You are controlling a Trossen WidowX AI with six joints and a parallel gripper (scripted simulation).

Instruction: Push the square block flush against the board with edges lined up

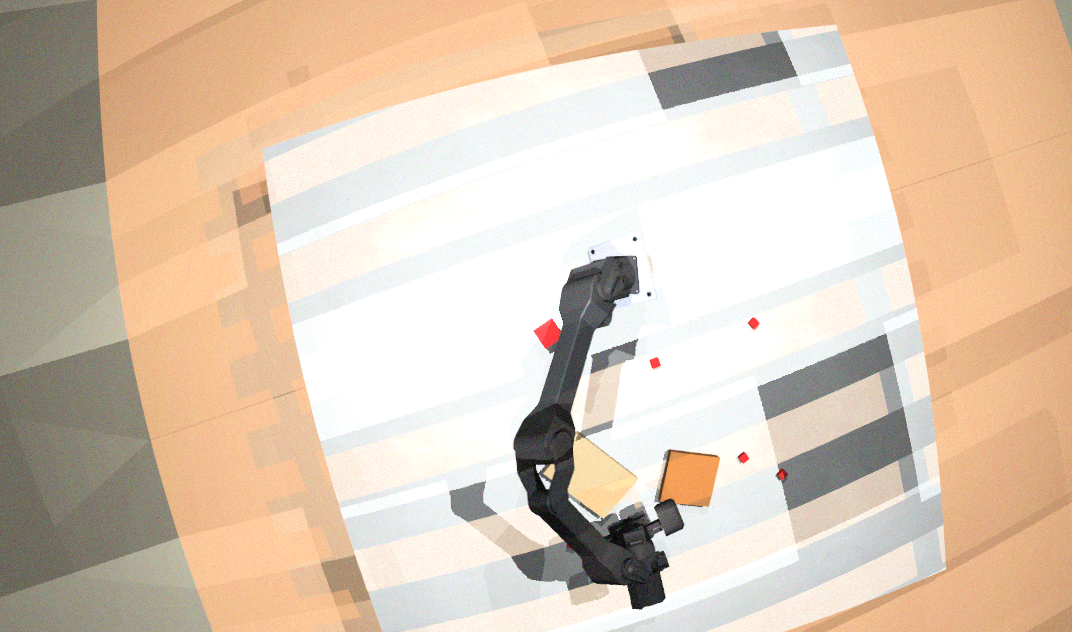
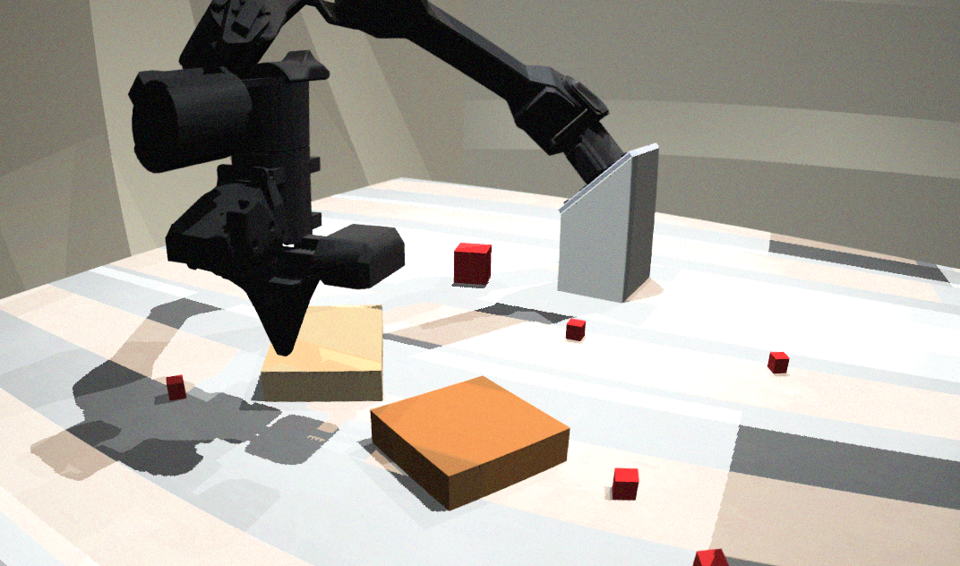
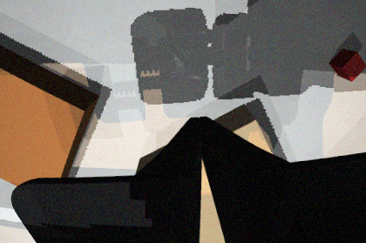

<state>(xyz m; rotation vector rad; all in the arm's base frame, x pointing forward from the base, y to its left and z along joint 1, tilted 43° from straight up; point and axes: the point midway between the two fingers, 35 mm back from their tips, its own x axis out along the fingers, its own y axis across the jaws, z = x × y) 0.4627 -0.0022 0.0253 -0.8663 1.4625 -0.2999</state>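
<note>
Right now my gripper tip is 9 cm past the tan board, 6 cm to the left of it and 5 cm above it. Round my gripper tip: orange square block 13 cm to the left, 6 cm behind, 5 cm below.
</note>
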